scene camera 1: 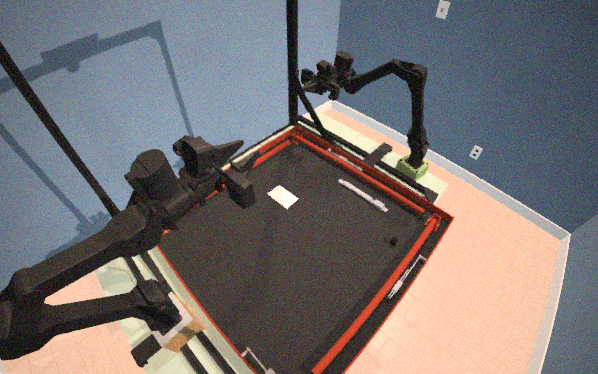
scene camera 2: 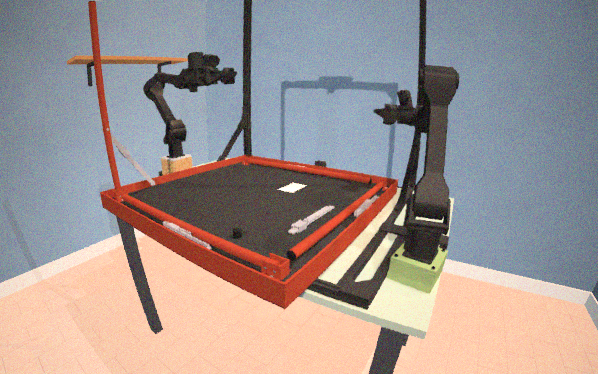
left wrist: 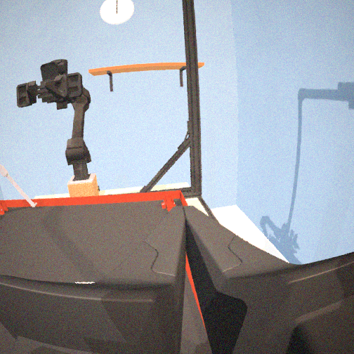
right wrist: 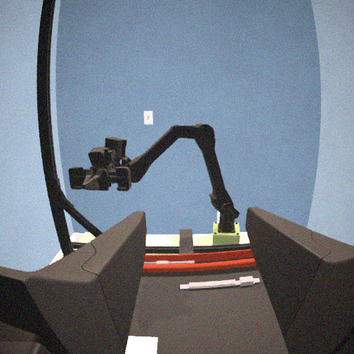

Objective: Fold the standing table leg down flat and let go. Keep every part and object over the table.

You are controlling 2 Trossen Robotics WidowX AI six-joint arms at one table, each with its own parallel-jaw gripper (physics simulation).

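Places are measured from the left arm's base along level axes (x ahead, y left, z up), in centimetres.
Pixels of known places: left gripper, fingertip midpoint: (scene camera 1: 302,89) (scene camera 2: 373,110); right gripper, fingertip midpoint: (scene camera 1: 250,146) (scene camera 2: 232,72); left arm's base, origin of the base link: (scene camera 1: 414,162) (scene camera 2: 420,253); right arm's base, origin of the base link: (scene camera 1: 166,317) (scene camera 2: 175,156).
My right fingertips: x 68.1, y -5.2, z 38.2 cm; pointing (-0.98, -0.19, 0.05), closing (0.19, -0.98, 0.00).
Ahead of a thing's pixels: the offset from my right fingertips to its top centre. "spot": to the spot under its first point.
The red standing leg @(spot: dx +14.8, dy +39.9, dz -6.1 cm) (scene camera 2: 102,100) rises nearly upright from the left corner of the upturned table's red rim (scene camera 2: 200,251) (scene camera 1: 446,218) in scene camera 2. A whitish brace @(spot: dx +19.7, dy +30.8, dz -27.8 cm) (scene camera 2: 132,161) (left wrist: 19,187) slants from it to the rim. The leg does not show in scene camera 1 or the wrist views. My left gripper (scene camera 1: 305,82) (scene camera 2: 379,112) (left wrist: 182,215) is shut and empty, raised above the table's side, far from the leg. My right gripper (scene camera 1: 243,170) (scene camera 2: 234,75) (right wrist: 196,219) is partly open and empty, above the table and apart from the leg.
Red legs @(spot: dx -22.1, dy +28.0, dz -39.1 cm) (scene camera 2: 200,228) @(spot: dx -45.9, dy +5.2, dz -37.0 cm) (scene camera 2: 335,220) @(spot: dx -13.7, dy -32.3, dz -38.6 cm) (scene camera 2: 320,171) lie flat along the rim. A white card @(spot: dx -15.5, dy -13.6, dz -40.3 cm) (scene camera 1: 283,196) (scene camera 2: 292,187), a whitish bar @(dx -38.1, dy +3.5, dz -37.9 cm) (scene camera 1: 362,195) (scene camera 2: 311,219) and a small black knob @(dx -32.0, dy +23.9, dz -37.0 cm) (scene camera 1: 393,241) (scene camera 2: 237,232) are on the dark underside. A black post (scene camera 1: 292,60) (scene camera 2: 247,75) stands behind.
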